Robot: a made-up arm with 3 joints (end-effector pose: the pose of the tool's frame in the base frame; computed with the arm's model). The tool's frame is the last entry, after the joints.
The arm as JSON. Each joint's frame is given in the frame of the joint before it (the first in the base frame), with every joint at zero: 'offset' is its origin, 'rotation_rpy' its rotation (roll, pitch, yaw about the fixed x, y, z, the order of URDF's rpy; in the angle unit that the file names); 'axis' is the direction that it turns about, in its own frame. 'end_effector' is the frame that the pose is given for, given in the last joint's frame.
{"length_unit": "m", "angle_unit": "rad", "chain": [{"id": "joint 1", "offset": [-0.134, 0.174, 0.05], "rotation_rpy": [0.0, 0.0, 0.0], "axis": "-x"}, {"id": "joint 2", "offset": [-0.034, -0.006, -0.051], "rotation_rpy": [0.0, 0.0, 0.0], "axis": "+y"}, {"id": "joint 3", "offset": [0.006, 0.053, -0.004], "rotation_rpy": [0.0, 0.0, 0.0], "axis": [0.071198, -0.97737, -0.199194]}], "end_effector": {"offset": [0.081, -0.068, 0.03], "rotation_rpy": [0.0, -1.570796, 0.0]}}
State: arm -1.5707 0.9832 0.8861
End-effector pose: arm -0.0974 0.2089 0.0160 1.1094 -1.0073 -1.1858
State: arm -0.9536 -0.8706 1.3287
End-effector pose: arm -0.2261 0.1681 0.0097 0.3696 2.1123 1.4882
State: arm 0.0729 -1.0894 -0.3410
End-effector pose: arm -0.1219 0.1618 0.0853 -0.0459 -2.3211 0.1752
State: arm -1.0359 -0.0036 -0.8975
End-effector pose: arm -0.0760 0.2564 -0.0052 1.0696 -0.7214 -0.2057
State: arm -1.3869 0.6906 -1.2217
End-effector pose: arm -0.1546 0.3269 0.0198 1.5433 0.1491 0.3721
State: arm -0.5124 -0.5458 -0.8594
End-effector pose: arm -0.0650 0.1891 0.0109 0.4711 -1.2908 -0.1434
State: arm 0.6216 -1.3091 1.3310
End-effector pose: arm -0.2344 0.1174 0.0333 -0.4370 2.1050 -0.3466
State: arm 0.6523 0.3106 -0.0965
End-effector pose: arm -0.0759 0.1217 0.0132 -0.5636 -1.1157 0.3965
